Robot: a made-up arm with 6 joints.
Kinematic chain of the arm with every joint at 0, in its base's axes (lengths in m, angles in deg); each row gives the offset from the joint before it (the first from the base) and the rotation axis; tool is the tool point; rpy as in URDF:
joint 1: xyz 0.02 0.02 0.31 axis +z
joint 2: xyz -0.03 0.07 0 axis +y
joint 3: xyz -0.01 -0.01 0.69 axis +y
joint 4: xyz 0 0 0.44 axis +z
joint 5: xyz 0.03 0 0.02 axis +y
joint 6: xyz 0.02 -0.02 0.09 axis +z
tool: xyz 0 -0.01 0.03 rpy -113.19 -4.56 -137.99
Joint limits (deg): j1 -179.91..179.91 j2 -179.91..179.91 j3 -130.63..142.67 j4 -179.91..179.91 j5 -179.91..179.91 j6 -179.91..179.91
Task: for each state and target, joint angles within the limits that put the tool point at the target. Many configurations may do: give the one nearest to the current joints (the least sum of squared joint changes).
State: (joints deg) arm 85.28 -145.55 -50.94 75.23 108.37 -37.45
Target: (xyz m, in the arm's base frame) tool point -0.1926 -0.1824 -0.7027
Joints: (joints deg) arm 83.68 -152.21 -52.86 75.86 107.68 -37.52
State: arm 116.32 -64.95 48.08 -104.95 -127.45 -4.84
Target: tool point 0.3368 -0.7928 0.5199
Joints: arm 119.95 -100.94 77.65 -110.43 -137.65 -5.63
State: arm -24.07 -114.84 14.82 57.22 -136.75 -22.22
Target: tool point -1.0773 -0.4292 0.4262
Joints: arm 20.75 -86.81 10.70 55.74 -91.70 -18.60
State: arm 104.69 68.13 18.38 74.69 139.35 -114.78
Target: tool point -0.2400 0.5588 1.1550
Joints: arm 101.53 31.87 7.37 77.01 143.30 -115.18
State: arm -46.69 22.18 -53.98 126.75 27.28 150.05
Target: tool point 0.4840 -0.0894 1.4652
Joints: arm -29.38 30.27 -12.29 120.51 10.91 149.91
